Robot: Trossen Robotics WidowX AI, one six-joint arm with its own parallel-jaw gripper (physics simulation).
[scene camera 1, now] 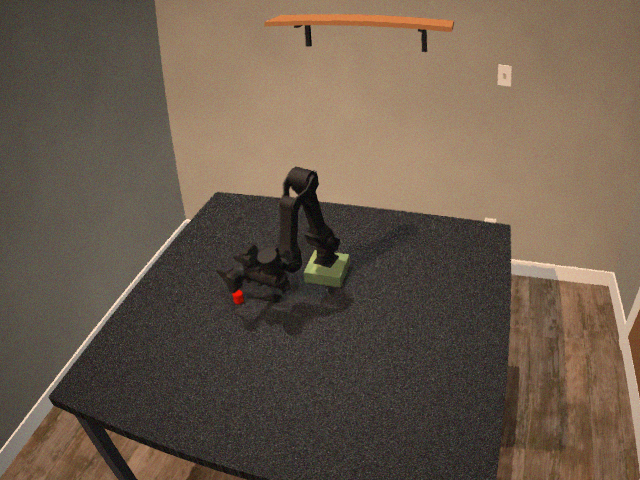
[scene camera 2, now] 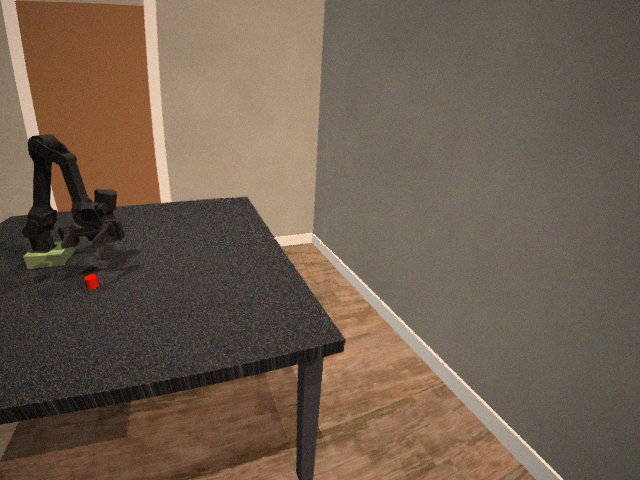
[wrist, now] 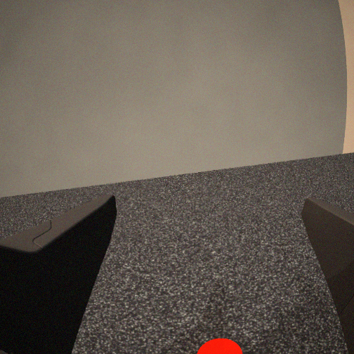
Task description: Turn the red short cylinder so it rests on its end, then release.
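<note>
The red short cylinder stands upright on its end on the dark table. Part of its round top shows at the bottom edge of the wrist view. My gripper is wide open and empty. It is raised above the table and apart from the cylinder. In the wrist view the fingers stand far apart at the left and right, with table surface between them.
The arm's base stands on a light green block close to the cylinder. An orange wall shelf hangs on the wall behind the table. A brown door shows behind the arm in the second scene view.
</note>
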